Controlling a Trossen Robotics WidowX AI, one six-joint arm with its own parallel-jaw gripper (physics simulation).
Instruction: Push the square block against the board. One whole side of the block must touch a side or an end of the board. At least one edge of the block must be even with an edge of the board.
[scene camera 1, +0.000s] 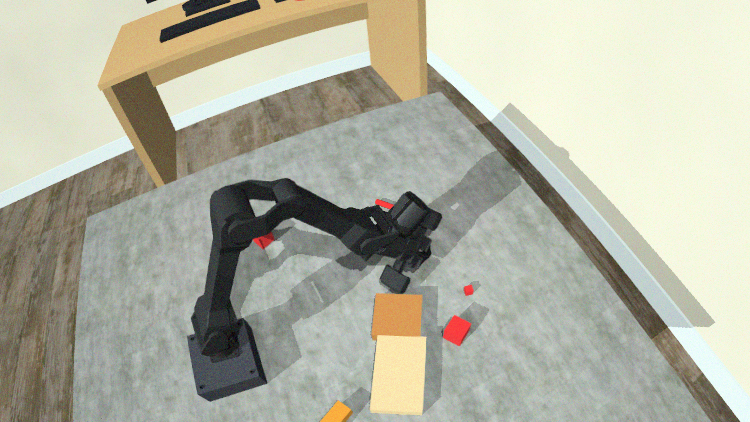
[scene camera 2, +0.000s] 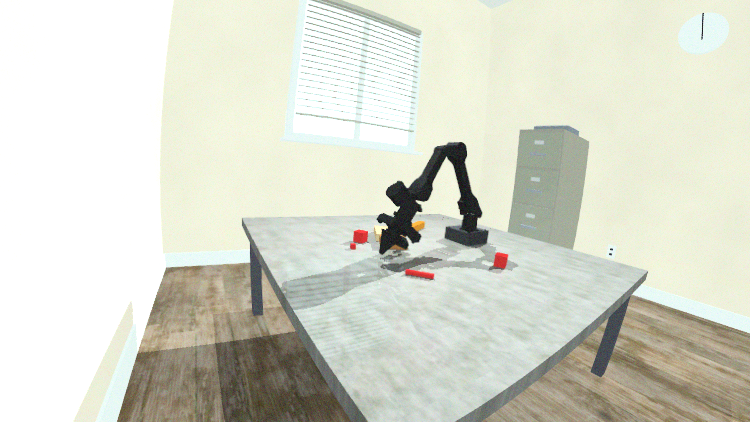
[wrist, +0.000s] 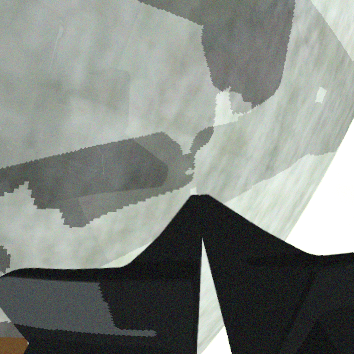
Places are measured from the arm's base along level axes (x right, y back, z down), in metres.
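Pixels of known places: gripper, fingertip midpoint: (scene camera 1: 429, 254) (scene camera 2: 380, 253) (wrist: 198, 202); arm's base, origin of the base link: (scene camera 1: 223, 346) (scene camera 2: 469, 229).
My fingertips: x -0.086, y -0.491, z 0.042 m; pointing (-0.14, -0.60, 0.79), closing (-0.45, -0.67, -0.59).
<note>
For each thing: its middle in the pictures, then the offset to it from my fingertips.
- orange-brown square block, body centre: (scene camera 1: 397, 317) dx +0.123, dy +0.124, dz +0.000 m
- cream board, body centre: (scene camera 1: 399, 374) (scene camera 2: 386, 233) dx +0.244, dy +0.166, dz +0.000 m
- tiny red cube, body centre: (scene camera 1: 468, 290) (scene camera 2: 353, 246) dx +0.119, dy -0.043, dz +0.007 m
- red rod, body centre: (scene camera 1: 390, 206) (scene camera 2: 419, 274) dx -0.174, dy +0.029, dz +0.008 m
- orange bar, body centre: (scene camera 2: 414, 227) dx +0.333, dy +0.377, dz -0.001 m
The orange-brown square block (scene camera 1: 397, 316) (wrist: 12, 346) lies flat at the far end of the cream board (scene camera 1: 398, 375) (scene camera 2: 378, 233). Its near side meets the board's far end in scene view 1, where any thin gap is too small to tell. The block sits slightly left of the board there, so their long edges look slightly offset on both sides. My gripper (scene camera 1: 422, 258) (scene camera 2: 382, 251) (wrist: 198, 202) is shut and empty, low over the table beyond the block's far side. One dark side part of it is close to the block's far edge. In scene view 2 the gripper hides most of the block.
A red cube (scene camera 1: 456, 330) (scene camera 2: 360, 236) and a tiny red cube (scene camera 1: 468, 289) (scene camera 2: 352, 246) lie right of the block. A red rod (scene camera 1: 383, 203) (scene camera 2: 419, 274) lies behind the gripper. Another red cube (scene camera 1: 263, 240) (scene camera 2: 500, 260) is near the arm. An orange bar (scene camera 1: 336, 412) (scene camera 2: 418, 226) lies left of the board.
</note>
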